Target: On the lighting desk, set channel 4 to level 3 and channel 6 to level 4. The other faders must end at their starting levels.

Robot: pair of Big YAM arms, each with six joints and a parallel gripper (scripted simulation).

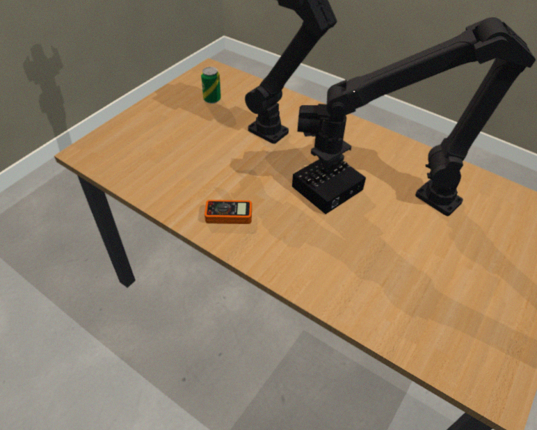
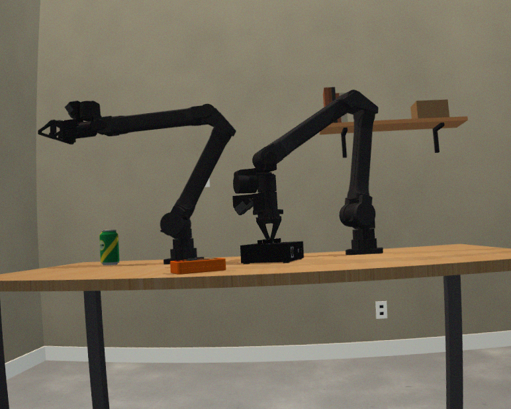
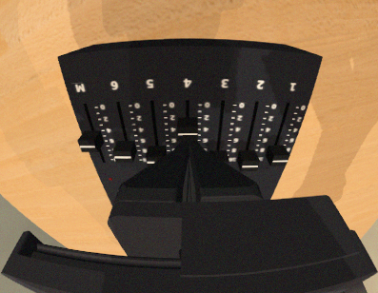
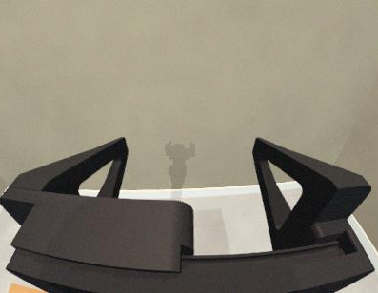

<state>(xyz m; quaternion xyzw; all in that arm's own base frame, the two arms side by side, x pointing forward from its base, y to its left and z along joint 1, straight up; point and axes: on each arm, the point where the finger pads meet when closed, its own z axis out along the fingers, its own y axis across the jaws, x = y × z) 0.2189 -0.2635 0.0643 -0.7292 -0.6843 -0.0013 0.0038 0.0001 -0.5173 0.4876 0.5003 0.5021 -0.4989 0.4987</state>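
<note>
Now: left hand 2 cm to the left of the channel 4 fader cap. Round my left hand: M fader cap (6 cm ahead, 3 cm to the right); channel 5 fader cap (2 cm ahead); channel 6 fader cap (4 cm ahead, 1 cm to the right).
</note>
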